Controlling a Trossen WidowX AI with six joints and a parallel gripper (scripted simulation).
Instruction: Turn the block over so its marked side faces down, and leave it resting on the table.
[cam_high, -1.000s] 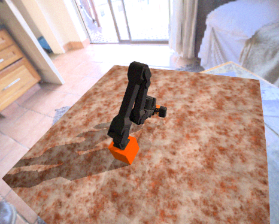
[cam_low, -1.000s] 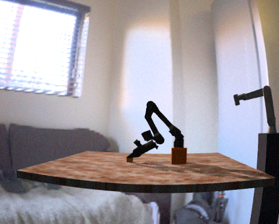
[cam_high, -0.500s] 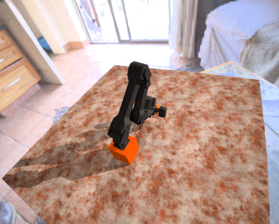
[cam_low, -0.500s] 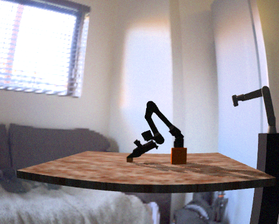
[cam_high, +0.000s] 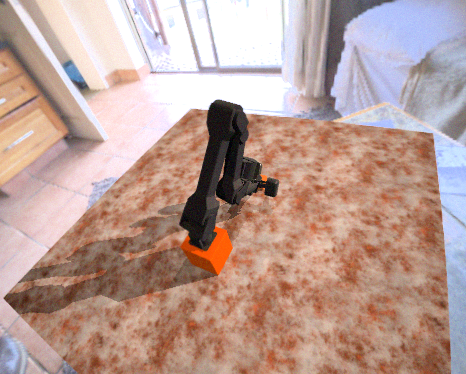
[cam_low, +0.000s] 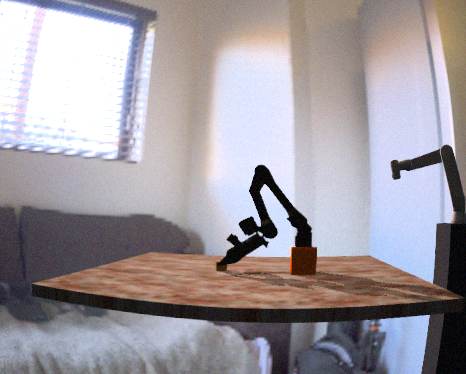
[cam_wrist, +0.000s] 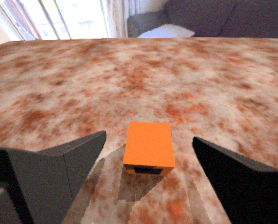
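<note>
Right now my gripper tip is 2 cm past the orange block and 1 cm above it.
</note>
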